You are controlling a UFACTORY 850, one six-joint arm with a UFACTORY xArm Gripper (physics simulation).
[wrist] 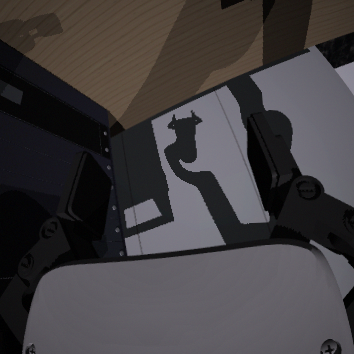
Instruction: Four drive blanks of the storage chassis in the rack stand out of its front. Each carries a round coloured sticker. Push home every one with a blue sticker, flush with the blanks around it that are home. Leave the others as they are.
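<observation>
My gripper (169, 150) is open, with its two black fingers wide apart and no object between them. Its left finger is in front of a dark blue-black panelled body (35, 137), which looks like part of the rack or chassis and has a line of small bright screws along its right edge. Its right finger is over a light grey surface. The drive blanks and their coloured stickers do not show in the wrist view.
The light grey surface (215, 130) runs beside the dark body and carries shadows, among them one shaped like a gripper. A wood-grained surface (120, 60) lies beyond, across the top. A dark speckled patch (337, 50) shows at the upper right.
</observation>
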